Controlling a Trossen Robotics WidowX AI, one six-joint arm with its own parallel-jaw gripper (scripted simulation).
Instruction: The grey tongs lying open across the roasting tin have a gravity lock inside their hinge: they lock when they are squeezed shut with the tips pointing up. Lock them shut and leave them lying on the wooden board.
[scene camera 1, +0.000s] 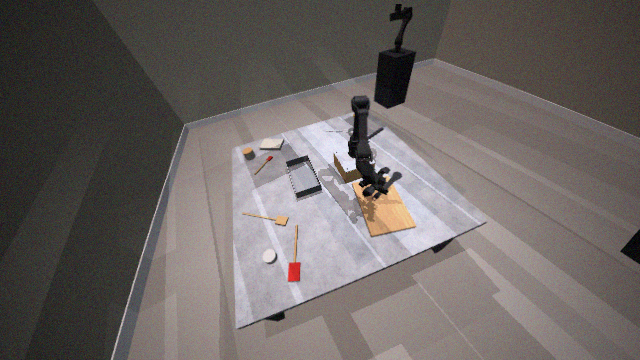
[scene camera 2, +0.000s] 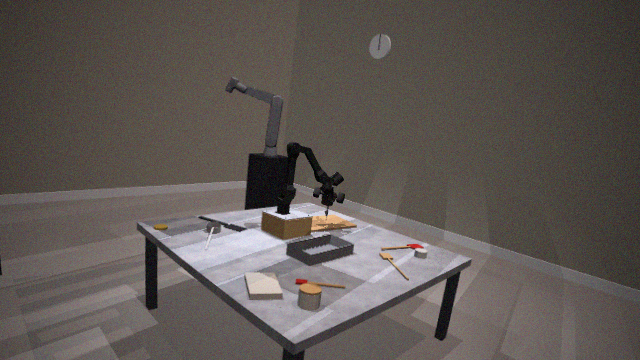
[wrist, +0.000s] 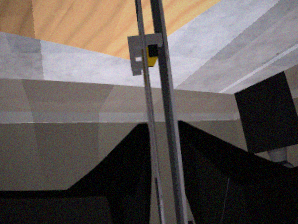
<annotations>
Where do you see my gripper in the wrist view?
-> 159, 132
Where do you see a roasting tin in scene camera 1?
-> At 304, 179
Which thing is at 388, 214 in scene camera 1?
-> A wooden board.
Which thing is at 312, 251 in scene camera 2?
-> A roasting tin.
</annotations>
